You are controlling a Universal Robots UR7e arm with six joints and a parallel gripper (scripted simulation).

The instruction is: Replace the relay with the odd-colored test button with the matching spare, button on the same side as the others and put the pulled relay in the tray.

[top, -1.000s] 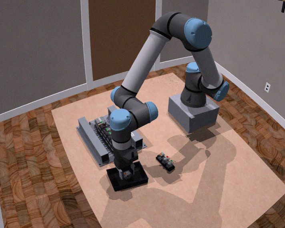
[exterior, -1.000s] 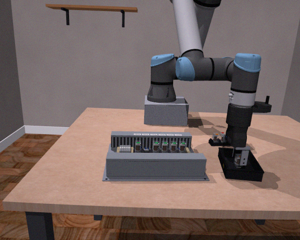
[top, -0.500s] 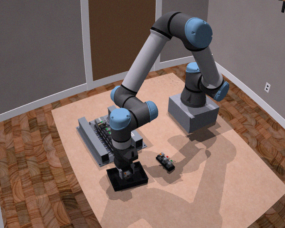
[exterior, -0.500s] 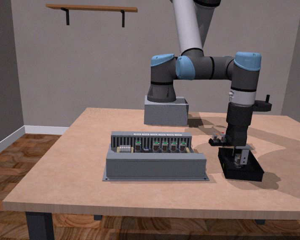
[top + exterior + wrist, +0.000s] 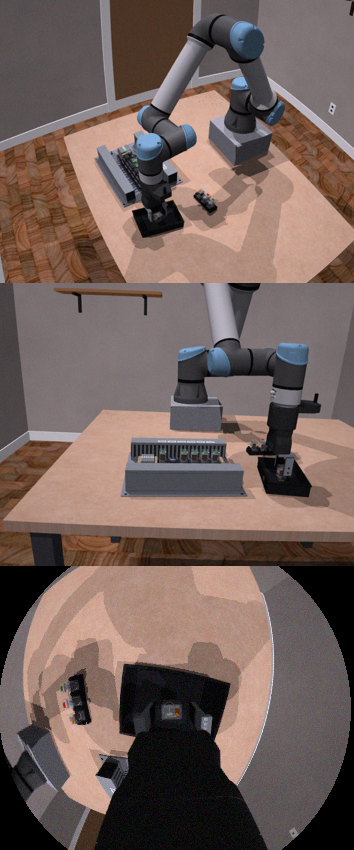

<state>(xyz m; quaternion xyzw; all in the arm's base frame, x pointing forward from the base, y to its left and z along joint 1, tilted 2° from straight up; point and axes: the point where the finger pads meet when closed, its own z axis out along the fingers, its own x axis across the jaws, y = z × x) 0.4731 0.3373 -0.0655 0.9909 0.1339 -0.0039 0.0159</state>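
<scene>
My gripper is now 30 mm above the black tray.
</scene>
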